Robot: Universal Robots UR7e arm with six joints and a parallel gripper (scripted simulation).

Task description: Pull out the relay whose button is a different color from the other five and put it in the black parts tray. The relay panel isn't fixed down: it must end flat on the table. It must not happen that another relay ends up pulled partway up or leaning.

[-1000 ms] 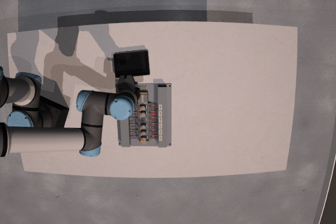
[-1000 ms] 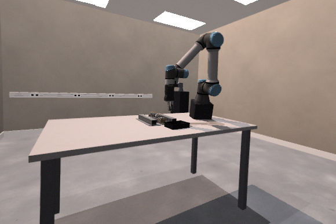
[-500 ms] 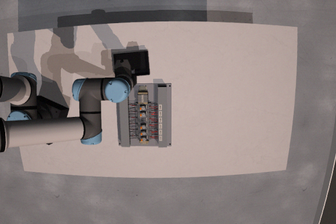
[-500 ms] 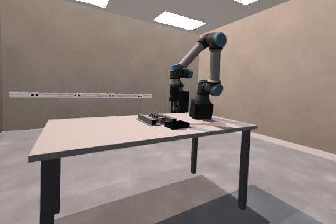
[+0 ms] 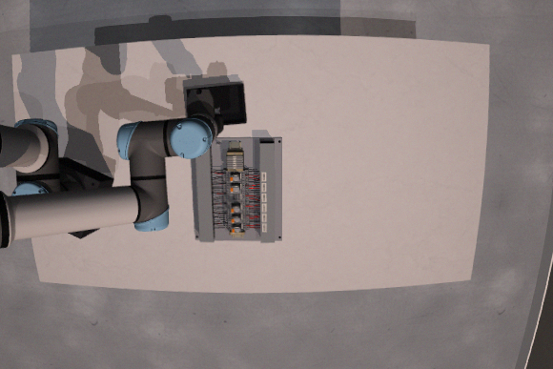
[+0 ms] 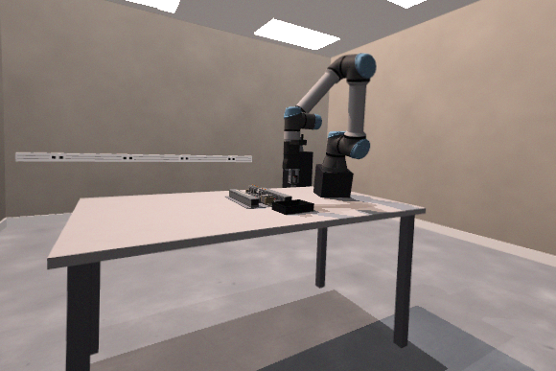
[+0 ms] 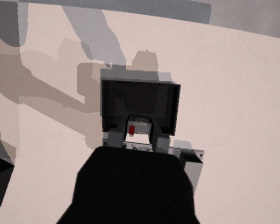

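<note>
My hand is 13 cm above the black parts tray. From my hand the other things lie so: relay panel: 26 cm to the right, 12 cm below.
</note>
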